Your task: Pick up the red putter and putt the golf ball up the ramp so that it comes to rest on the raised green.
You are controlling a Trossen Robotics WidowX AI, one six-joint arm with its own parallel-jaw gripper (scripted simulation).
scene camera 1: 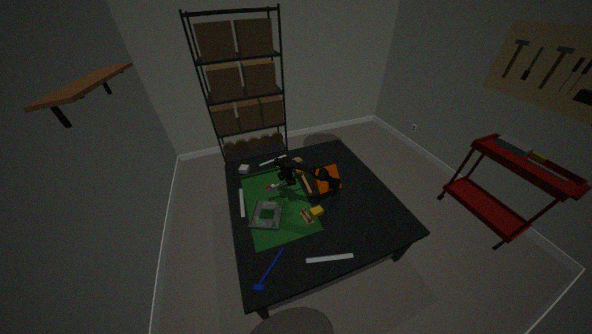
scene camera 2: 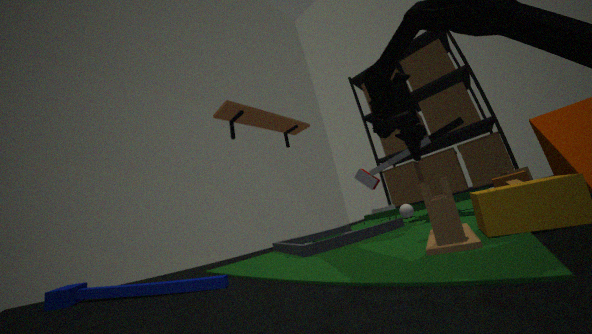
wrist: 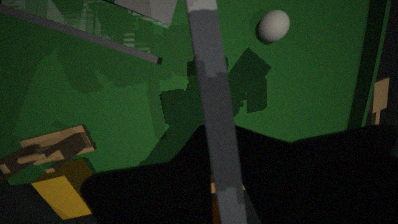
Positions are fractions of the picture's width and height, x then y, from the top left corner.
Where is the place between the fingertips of my gripper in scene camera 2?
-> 0.71, 0.48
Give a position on a green mat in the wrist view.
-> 0.35, 0.51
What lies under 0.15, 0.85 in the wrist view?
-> A yellow block.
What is my gripper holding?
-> A red putter.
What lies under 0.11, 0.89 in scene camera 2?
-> A blue putter.
